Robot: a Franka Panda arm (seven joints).
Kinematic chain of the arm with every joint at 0, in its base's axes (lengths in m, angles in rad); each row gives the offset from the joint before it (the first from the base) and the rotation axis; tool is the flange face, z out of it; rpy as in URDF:
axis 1: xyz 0 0 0.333 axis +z
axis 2: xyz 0 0 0 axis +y
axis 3: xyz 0 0 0.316 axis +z
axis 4: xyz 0.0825 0 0 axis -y
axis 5: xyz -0.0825 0 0.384 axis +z
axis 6: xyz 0 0 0 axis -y
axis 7: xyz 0.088 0 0 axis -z
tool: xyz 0 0 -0.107 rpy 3.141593 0 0
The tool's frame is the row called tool.
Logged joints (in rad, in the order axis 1, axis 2, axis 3, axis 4, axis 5, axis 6, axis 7), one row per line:
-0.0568, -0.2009, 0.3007, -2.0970, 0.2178, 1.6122, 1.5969
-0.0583, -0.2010, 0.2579, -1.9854, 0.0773, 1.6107, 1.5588
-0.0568, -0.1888, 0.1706, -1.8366, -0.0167, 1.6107, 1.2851
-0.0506, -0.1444, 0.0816, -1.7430, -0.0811, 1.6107, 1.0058
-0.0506, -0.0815, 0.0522, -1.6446, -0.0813, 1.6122, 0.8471
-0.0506, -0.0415, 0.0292, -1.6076, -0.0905, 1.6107, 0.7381
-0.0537, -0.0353, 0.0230, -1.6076, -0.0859, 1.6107, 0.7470
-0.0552, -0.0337, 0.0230, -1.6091, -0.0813, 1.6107, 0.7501
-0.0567, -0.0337, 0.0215, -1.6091, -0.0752, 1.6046, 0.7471
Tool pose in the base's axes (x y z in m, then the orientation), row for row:
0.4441, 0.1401, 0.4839, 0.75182, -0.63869, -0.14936, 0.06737
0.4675, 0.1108, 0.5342, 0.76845, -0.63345, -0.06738, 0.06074
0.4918, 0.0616, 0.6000, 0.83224, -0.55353, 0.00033, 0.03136
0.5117, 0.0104, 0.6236, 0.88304, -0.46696, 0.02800, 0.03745
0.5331, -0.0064, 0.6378, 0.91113, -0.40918, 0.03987, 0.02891
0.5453, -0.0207, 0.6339, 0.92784, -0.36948, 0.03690, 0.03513
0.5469, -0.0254, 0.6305, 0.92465, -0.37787, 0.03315, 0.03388
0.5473, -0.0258, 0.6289, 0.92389, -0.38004, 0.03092, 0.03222
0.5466, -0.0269, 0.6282, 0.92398, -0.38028, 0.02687, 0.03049
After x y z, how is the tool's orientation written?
As a quaternion, x y z w.
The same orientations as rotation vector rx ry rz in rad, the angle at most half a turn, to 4 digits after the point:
2.2657, -1.9247, -0.4501
2.3250, -1.9166, -0.2039
2.5636, -1.7051, 0.0010
2.7099, -1.4330, 0.0859
2.8109, -1.2623, 0.1230
2.8515, -1.1355, 0.1134
2.8438, -1.1622, 0.1020
2.8444, -1.1700, 0.0952
2.8477, -1.1720, 0.0828

